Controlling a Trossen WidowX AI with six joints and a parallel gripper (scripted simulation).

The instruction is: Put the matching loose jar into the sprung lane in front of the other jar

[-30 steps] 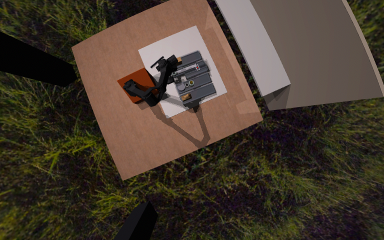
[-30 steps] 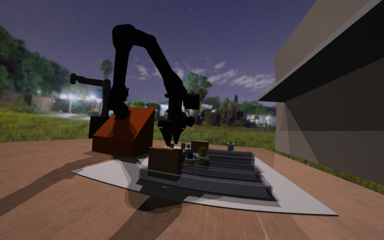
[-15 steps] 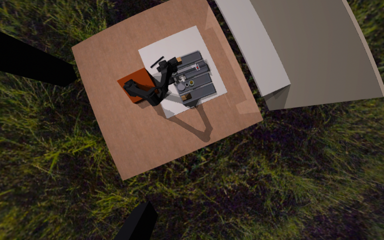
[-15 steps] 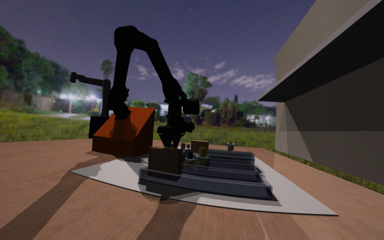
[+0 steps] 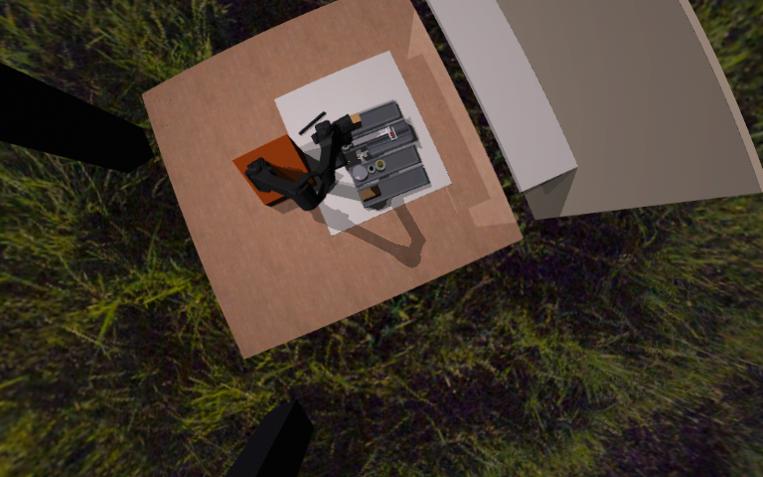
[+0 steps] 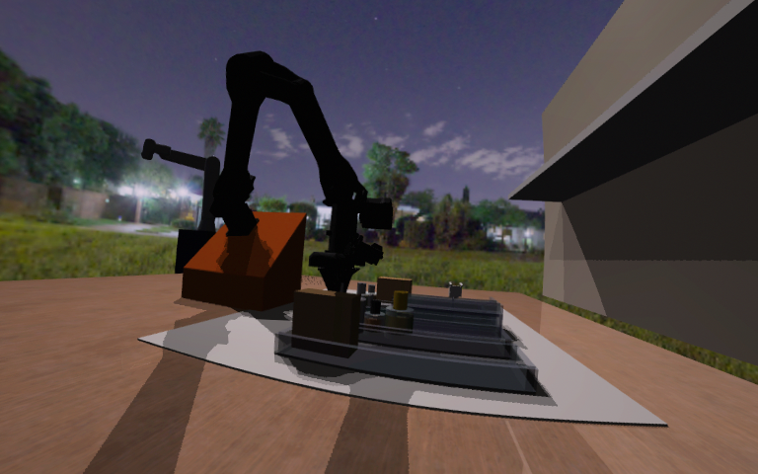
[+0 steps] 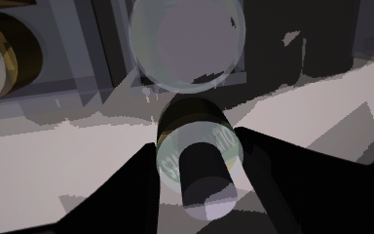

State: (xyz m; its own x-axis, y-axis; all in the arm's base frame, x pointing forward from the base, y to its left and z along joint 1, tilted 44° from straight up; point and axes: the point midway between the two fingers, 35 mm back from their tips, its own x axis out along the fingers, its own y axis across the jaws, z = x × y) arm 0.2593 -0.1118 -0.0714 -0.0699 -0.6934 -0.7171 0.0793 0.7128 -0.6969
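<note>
Now: gripper tip 12 cm short of the white mat and 2 cm above it. From my gripper tip the other things lie so: sprung lane 19 cm ahead, 5 cm to the right; then pusher plate 15 cm ahead, 5 cm to the right, 3 cm above.
</note>
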